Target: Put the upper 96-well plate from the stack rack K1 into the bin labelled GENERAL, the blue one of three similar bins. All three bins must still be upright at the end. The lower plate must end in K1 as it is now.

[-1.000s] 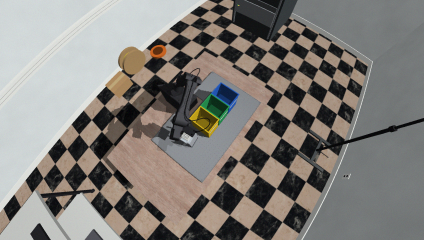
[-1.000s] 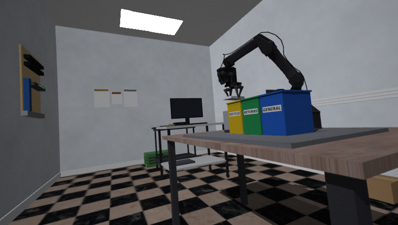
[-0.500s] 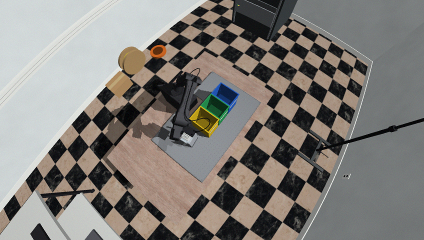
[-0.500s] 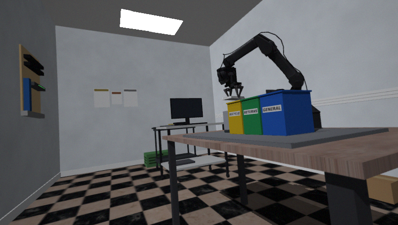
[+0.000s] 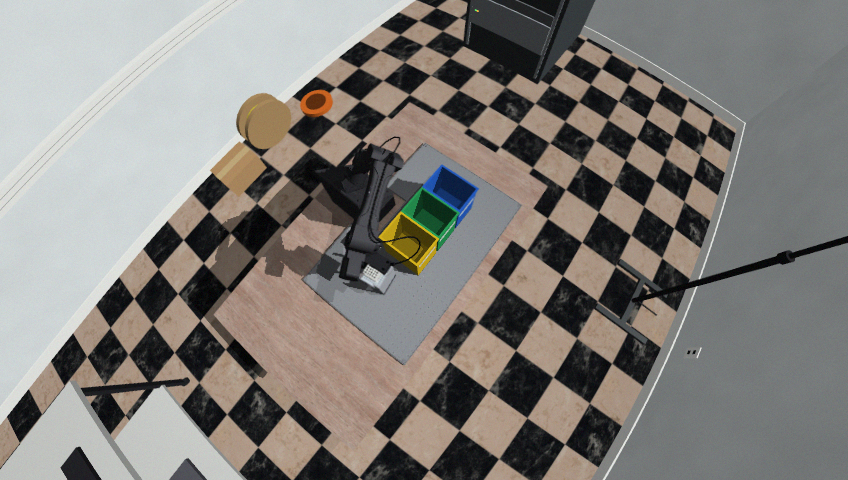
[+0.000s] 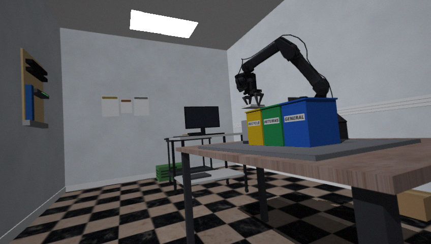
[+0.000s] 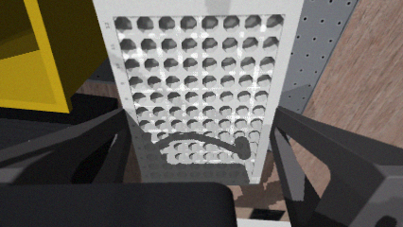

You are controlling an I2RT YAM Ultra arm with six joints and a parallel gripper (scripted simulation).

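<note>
Right now my hand is 43 cm to the right of the blue general bin, 14 cm above it and 6 cm short of it. Round my hand: 96-well plate: 1 cm below; then green returns bin: 30 cm to the left, 14 cm below, 6 cm ahead; then yellow recycle bin: 17 cm to the left, 14 cm below, 5 cm ahead.
</note>
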